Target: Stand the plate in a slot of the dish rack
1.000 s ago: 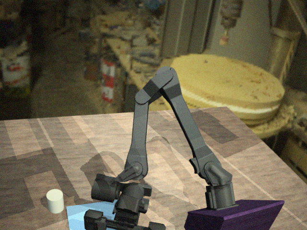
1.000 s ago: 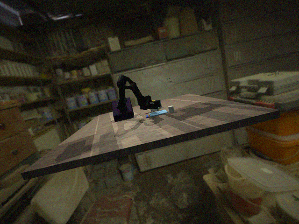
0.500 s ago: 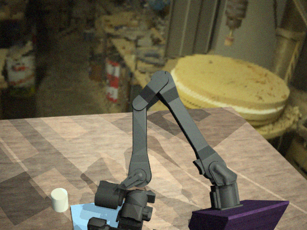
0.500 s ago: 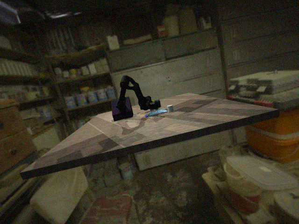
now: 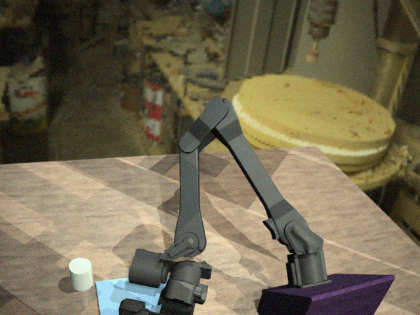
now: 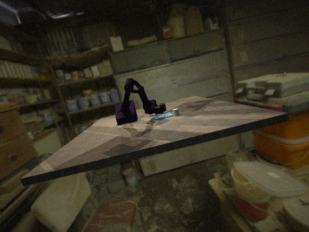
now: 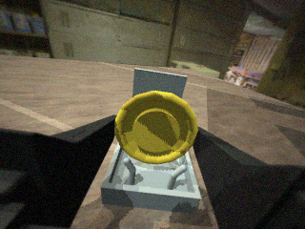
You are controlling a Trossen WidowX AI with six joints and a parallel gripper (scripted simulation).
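Right now the yellow plate is 10 mm to the right of my gripper tip. Round my gripper tip: blue spoon (70 mm behind, 220 mm to the right, 50 mm below); then pale cup (130 mm ahead, 230 mm to the right, 30 mm below); then grey dish rack (10 mm ahead, 20 mm to the left, 30 mm below).
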